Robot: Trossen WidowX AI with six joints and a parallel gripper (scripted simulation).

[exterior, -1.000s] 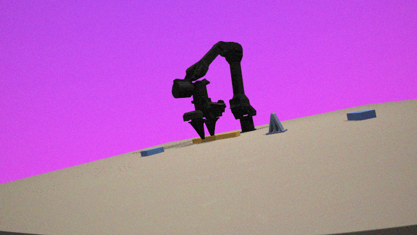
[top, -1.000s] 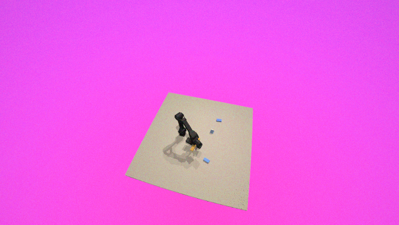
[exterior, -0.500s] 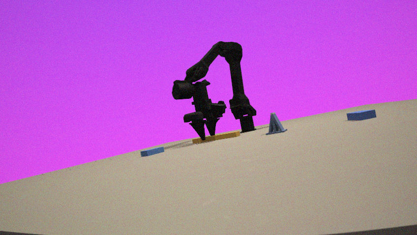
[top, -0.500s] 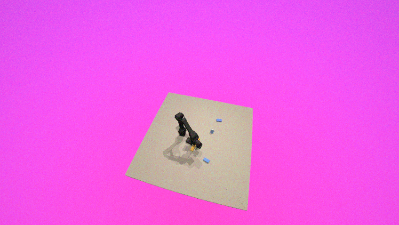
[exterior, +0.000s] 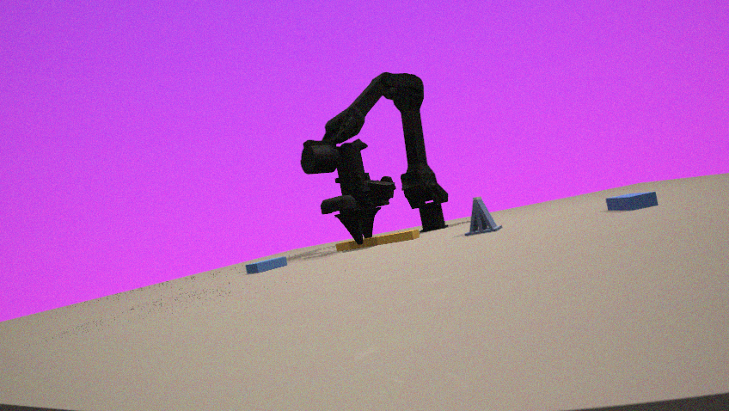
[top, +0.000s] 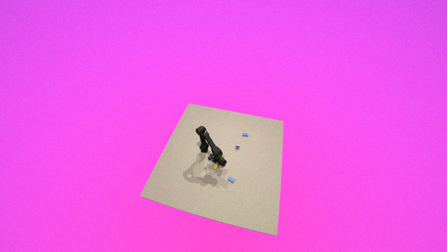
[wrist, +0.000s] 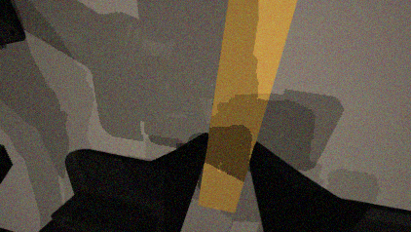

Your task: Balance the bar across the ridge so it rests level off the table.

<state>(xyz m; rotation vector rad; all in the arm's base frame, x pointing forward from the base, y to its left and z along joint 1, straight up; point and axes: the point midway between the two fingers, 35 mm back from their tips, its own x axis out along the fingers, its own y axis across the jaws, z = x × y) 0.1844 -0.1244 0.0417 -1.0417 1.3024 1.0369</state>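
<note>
Right now my gripper tip is 25 cm to the right of the grey-blue ridge, 16 cm short of it and 2 cm below it. Also, from my gripper tip: bar: 3 cm to the left, 1 cm ahead; blue block: 44 cm to the left, 22 cm ahead.
</note>
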